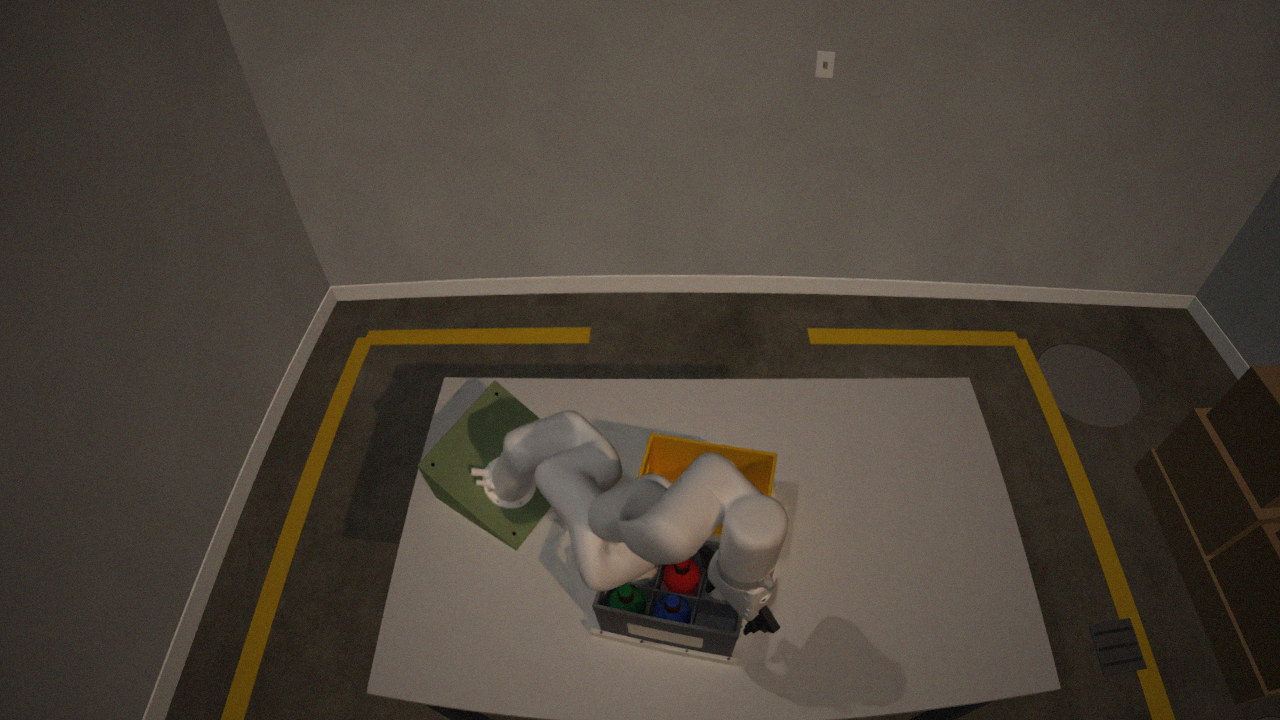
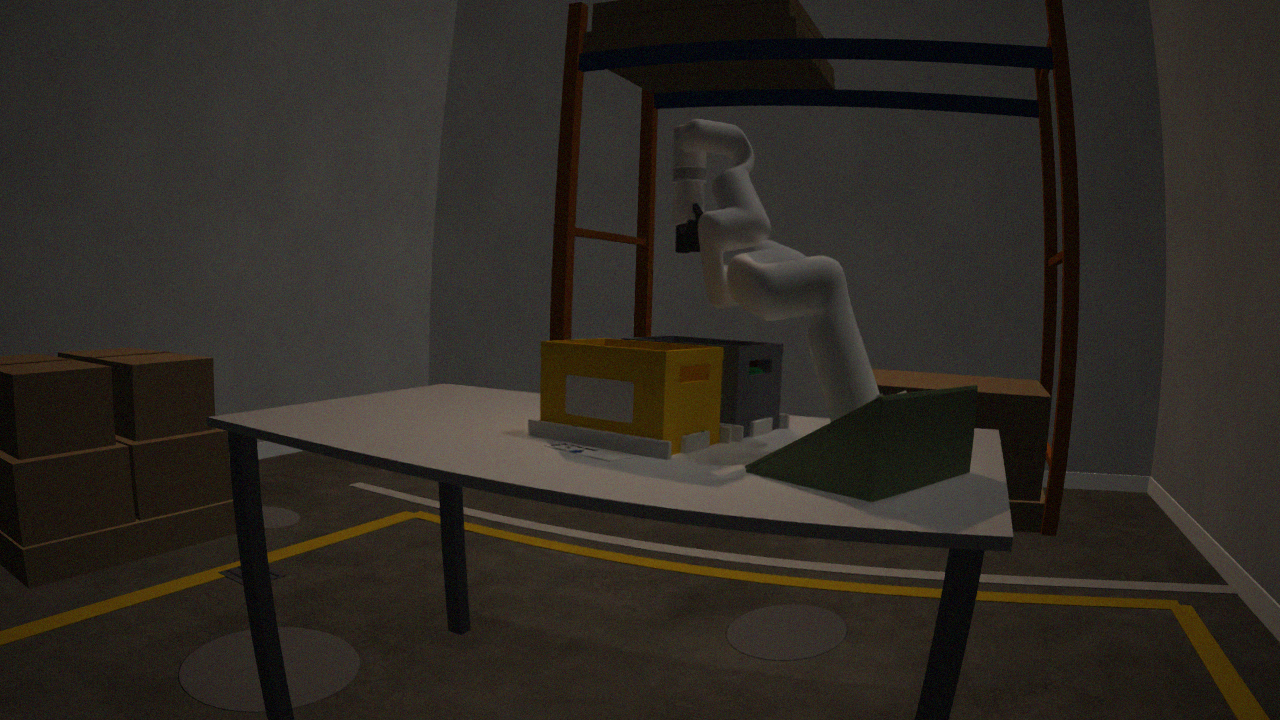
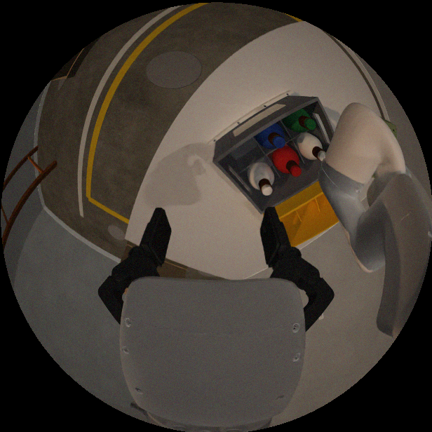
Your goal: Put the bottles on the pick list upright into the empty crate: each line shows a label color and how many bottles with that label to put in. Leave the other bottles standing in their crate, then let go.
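Places are measured from the arm's base along level axes (x ahead, y left, z up), in metres.
Pixels of known places: gripper, fingertip midpoint: (image 1: 733,607) (image 2: 688,252); arm's base, link origin: (image 1: 508,482).
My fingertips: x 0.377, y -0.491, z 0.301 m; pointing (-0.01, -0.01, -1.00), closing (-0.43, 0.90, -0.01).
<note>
For each thing: its top centre in the pictures, then the offset to it from my fingertips. Level surfaces: height alone.
- grey crate, top centre: (image 1: 676,578) (image 2: 703,340) dz -0.186, dx -0.057, dy +0.143 m
- yellow crate, top centre: (image 2: 631,344) (image 1: 705,480) dz -0.186, dx +0.045, dy +0.348 m
- white table, surface height: dz -0.361 m
The grey crate (image 1: 716,640) (image 2: 747,394) (image 3: 225,145) holds upright bottles: green (image 1: 626,598) (image 3: 300,120), blue (image 1: 672,608) (image 3: 271,135), red (image 1: 682,577) (image 3: 286,159), and two white ones, one beside the red (image 3: 310,145) and one at the near left (image 3: 261,175). One compartment beside the blue bottle has no bottle. The yellow crate (image 1: 711,447) (image 2: 693,402) (image 3: 300,200) stands against it; its visible compartments are empty, and the arm partly hides it. My gripper (image 1: 761,620) (image 2: 687,237) (image 3: 214,218) is open and empty, high above the grey crate's side. No pick list is readable.
The arm's base sits at a green wedge-shaped block (image 1: 456,447) (image 2: 895,447) on the white table (image 1: 895,537) (image 2: 429,420). My arm's links reach over both crates. An orange rack (image 2: 1063,268) and cardboard boxes (image 2: 170,394) stand away from the table.
</note>
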